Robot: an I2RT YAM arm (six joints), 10 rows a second.
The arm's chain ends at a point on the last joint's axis. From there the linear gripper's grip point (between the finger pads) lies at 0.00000 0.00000 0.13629 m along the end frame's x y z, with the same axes.
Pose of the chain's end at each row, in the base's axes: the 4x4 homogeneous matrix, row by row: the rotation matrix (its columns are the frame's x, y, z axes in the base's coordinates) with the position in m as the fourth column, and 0 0 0 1 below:
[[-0.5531 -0.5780 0.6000 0.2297], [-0.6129 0.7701 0.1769 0.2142], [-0.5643 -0.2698 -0.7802 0.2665], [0 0 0 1]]
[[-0.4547 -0.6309 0.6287 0.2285], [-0.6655 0.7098 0.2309 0.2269], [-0.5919 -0.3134 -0.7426 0.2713], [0 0 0 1]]
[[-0.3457 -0.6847 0.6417 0.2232], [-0.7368 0.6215 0.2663 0.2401], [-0.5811 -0.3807 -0.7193 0.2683], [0 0 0 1]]
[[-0.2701 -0.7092 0.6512 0.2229], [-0.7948 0.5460 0.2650 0.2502], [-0.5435 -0.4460 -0.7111 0.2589], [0 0 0 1]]
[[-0.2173 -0.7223 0.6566 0.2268], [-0.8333 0.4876 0.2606 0.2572], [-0.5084 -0.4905 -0.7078 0.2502], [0 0 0 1]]
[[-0.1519 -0.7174 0.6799 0.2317], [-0.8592 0.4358 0.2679 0.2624], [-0.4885 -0.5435 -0.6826 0.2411], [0 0 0 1]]
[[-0.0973 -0.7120 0.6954 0.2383], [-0.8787 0.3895 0.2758 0.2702], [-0.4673 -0.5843 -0.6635 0.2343], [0 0 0 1]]
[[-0.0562 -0.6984 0.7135 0.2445], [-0.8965 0.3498 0.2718 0.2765], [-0.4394 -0.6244 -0.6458 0.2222], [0 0 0 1]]
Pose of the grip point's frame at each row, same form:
[[-0.5531 -0.5780 0.6000 0.3115], [-0.6129 0.7701 0.1769 0.2383], [-0.5643 -0.2698 -0.7802 0.1602], [0 0 0 1]]
[[-0.4547 -0.6309 0.6287 0.3142], [-0.6655 0.7098 0.2309 0.2584], [-0.5919 -0.3134 -0.7426 0.1701], [0 0 0 1]]
[[-0.3457 -0.6847 0.6417 0.3107], [-0.7368 0.6215 0.2663 0.2764], [-0.5811 -0.3807 -0.7193 0.1703], [0 0 0 1]]
[[-0.2701 -0.7092 0.6512 0.3117], [-0.7948 0.5460 0.2650 0.2863], [-0.5435 -0.4460 -0.7111 0.1620], [0 0 0 1]]
[[-0.2173 -0.7223 0.6566 0.3163], [-0.8333 0.4876 0.2606 0.2927], [-0.5084 -0.4905 -0.7078 0.1537], [0 0 0 1]]
[[-0.1519 -0.7174 0.6799 0.3244], [-0.8592 0.4358 0.2679 0.2989], [-0.4885 -0.5435 -0.6826 0.1481], [0 0 0 1]]
[[-0.0973 -0.7120 0.6954 0.3331], [-0.8787 0.3895 0.2758 0.3078], [-0.4673 -0.5843 -0.6635 0.1439], [0 0 0 1]]
[[-0.0562 -0.6984 0.7135 0.3417], [-0.8965 0.3498 0.2718 0.3135], [-0.4394 -0.6244 -0.6458 0.1342], [0 0 0 1]]

